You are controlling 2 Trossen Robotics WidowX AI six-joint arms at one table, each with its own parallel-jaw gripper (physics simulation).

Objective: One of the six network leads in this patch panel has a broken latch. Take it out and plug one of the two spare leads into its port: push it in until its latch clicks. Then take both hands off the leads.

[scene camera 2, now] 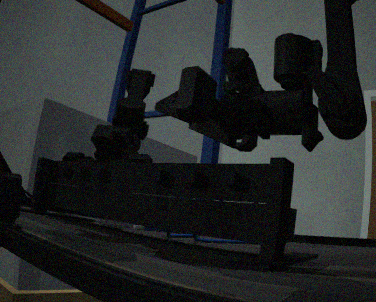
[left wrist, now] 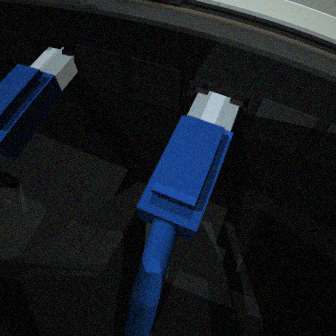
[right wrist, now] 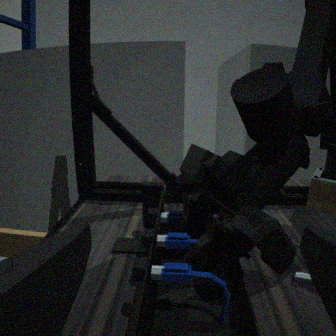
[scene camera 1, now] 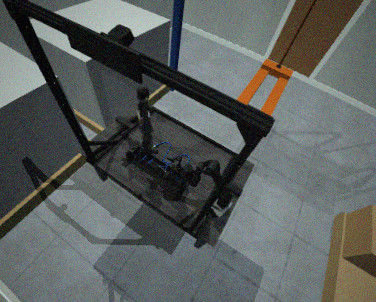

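Where they show: left gripper, fingertip midpoint: (scene camera 2: pixel 87 193) (left wrist: pixel 190 196); right gripper, fingertip midpoint: (scene camera 2: pixel 173 116) (right wrist: pixel 199 237) (scene camera 1: pixel 162 161); left arm's base, origin of the base link: (right wrist: pixel 335 175); right arm's base, origin of the base link: (scene camera 1: pixel 222 203).
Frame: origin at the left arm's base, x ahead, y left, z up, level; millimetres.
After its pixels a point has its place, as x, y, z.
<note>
The dark patch panel (scene camera 1: pixel 155 168) {569, -68, 33} (scene camera 2: pixel 172 195) {631, -24, -3} (right wrist: pixel 151 200) {388, -215, 16} stands across the wooden table. Blue leads (scene camera 1: pixel 166 148) {393, 96, -63} are plugged into it. In the left wrist view one blue plug (left wrist: pixel 187 167) {453, -118, 26} sits in its port with its pale tip in the panel, and a second plug (left wrist: pixel 20 97) {495, -92, 24} shows at the upper left. Three plugs (right wrist: pixel 175 271) {502, -87, 22} (right wrist: pixel 177 240) {460, -115, 22} (right wrist: pixel 173 216) {419, -152, 22} show in the right wrist view. My left gripper (scene camera 1: pixel 150 151) (right wrist: pixel 169 264) {459, -126, -14} hovers close over the plugs with its fingers partly open and empty. My right gripper (scene camera 1: pixel 175 168) is wide open and empty, back from the panel's end.
A spare lead's pale tip (right wrist: pixel 303 276) {325, 2, -61} lies on the table at the right. A blue cable (scene camera 2: pixel 217 240) {495, 109, -65} runs along the table behind the panel. The black frame posts (scene camera 1: pixel 244 153) {1037, 13, 871} (right wrist: pixel 80 100) {334, -463, 154} stand round the table.
</note>
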